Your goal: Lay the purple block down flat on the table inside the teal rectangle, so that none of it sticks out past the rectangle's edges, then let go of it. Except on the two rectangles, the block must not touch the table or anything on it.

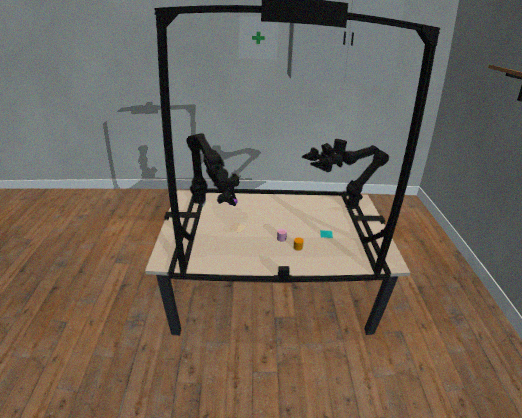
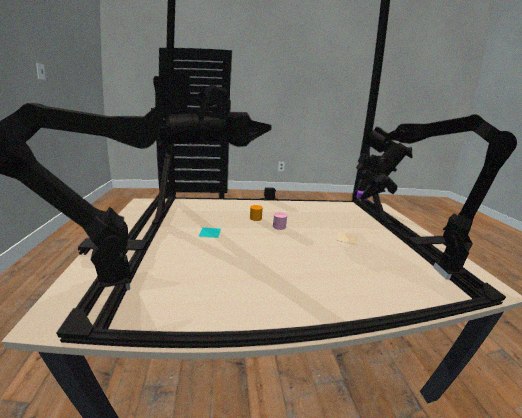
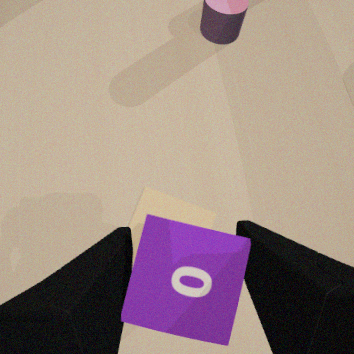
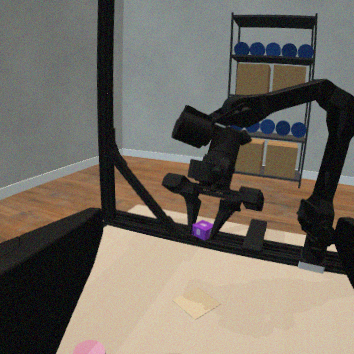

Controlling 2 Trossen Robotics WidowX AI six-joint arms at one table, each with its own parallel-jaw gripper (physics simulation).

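Frame: origin at the left arm's base, x ahead, y left, z up, level; centimetres.
Where they show: left gripper, fingertip midpoint: (image 1: 235, 203) (image 2: 357, 197) (image 3: 183, 235) (image 4: 199, 236); right gripper, fingertip midpoint: (image 1: 306, 160) (image 2: 261, 125) (image 4: 222, 225); left arm's base, link origin: (image 1: 199, 200) (image 2: 449, 267) (image 4: 312, 257); right arm's base, link origin: (image 1: 352, 205) (image 2: 114, 277).
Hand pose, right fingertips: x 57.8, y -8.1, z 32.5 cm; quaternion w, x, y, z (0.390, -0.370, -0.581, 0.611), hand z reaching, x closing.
Note:
Each offset is from my right fingertips to the top centre of the thing. "*": to the spot under its first point.
My left gripper (image 1: 229, 201) (image 2: 370, 193) (image 3: 183, 235) (image 4: 199, 236) is shut on the purple block @(dy -13.4, dx -34.4, dz -18.0 cm) (image 1: 234, 201) (image 2: 360, 194) (image 3: 186, 279) (image 4: 202, 229), a small cube with a white "0" on its face. It holds the block well above the table, over the cream rectangle @(* dy -13.0, dx -32.9, dz -34.3 cm) (image 1: 236, 227) (image 2: 347, 238) (image 3: 168, 207) (image 4: 197, 303). The teal rectangle @(* dy -13.7, dx +13.5, dz -34.3 cm) (image 1: 326, 234) (image 2: 209, 232) lies flat far across the table. My right gripper (image 1: 309, 157) (image 2: 261, 128) is open and empty, high above the table.
A pink cylinder @(dy -19.8, dx -9.5, dz -29.8 cm) (image 1: 282, 235) (image 2: 279, 221) (image 3: 223, 21) (image 4: 88, 348) and an orange cylinder @(dy -26.0, dx -1.4, dz -29.9 cm) (image 1: 298, 243) (image 2: 256, 212) stand between the two rectangles. A black frame (image 1: 163, 124) surrounds the table. A shelf rack (image 4: 231, 70) stands behind.

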